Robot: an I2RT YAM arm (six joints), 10 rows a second.
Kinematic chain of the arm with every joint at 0, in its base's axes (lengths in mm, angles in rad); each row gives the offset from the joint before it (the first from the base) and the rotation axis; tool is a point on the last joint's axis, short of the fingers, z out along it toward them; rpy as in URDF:
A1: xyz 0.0 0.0 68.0 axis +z
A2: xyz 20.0 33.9 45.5 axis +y
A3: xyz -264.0 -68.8 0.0 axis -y
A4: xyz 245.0 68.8 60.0 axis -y
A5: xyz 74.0 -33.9 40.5 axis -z
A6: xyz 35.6 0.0 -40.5 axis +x
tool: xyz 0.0 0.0 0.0 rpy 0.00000 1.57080 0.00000
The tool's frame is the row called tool.
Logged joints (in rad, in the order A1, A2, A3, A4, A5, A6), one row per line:
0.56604 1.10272 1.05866 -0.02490 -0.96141 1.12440
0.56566 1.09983 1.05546 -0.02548 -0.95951 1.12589
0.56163 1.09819 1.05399 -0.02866 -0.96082 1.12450
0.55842 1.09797 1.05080 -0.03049 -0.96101 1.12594
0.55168 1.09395 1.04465 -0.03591 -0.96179 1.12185
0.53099 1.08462 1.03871 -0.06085 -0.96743 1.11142
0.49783 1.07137 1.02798 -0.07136 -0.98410 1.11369
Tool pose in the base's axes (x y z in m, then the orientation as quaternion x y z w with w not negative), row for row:
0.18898 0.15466 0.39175 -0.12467 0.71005 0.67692 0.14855
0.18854 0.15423 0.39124 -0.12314 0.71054 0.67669 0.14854
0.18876 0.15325 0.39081 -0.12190 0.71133 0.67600 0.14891
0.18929 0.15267 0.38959 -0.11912 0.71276 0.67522 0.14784
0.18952 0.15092 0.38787 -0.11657 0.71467 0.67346 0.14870
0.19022 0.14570 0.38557 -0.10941 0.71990 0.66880 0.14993
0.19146 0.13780 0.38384 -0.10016 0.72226 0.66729 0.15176
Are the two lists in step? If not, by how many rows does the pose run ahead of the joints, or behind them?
They are in step.
